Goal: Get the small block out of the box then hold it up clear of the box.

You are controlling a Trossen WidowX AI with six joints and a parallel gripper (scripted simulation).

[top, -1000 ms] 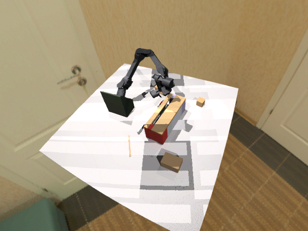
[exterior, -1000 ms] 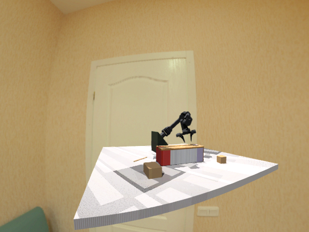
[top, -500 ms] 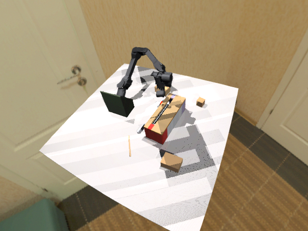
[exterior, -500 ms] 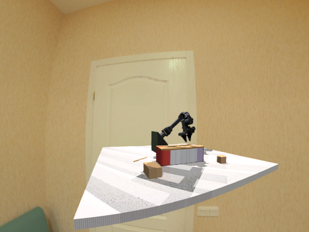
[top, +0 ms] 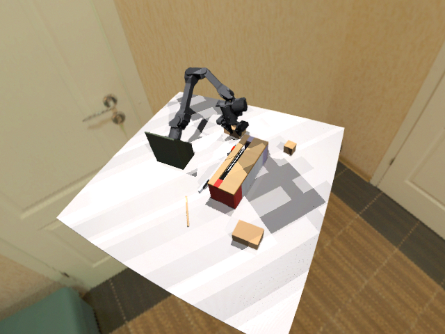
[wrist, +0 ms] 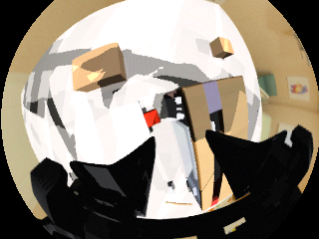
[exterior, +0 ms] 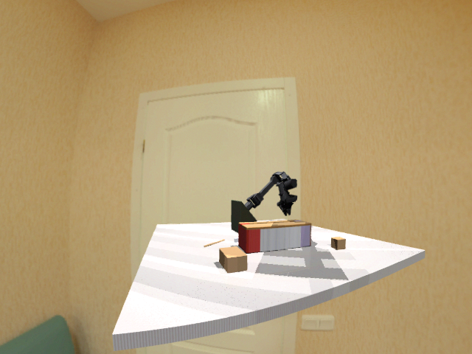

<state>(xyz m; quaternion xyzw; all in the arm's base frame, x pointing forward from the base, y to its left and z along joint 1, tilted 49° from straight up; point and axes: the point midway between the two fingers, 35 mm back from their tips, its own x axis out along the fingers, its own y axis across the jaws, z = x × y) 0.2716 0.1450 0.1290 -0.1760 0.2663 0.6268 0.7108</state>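
My gripper tip is now 20 mm past the red block, 10 mm to the right of it and 140 mm above it. Round my gripper tip: box: 60 mm ahead, 140 mm to the right, 90 mm below; then brown cube: 260 mm ahead, 160 mm to the left, 130 mm below; then thin stick: 30 mm behind, 450 mm to the right, 150 mm below.
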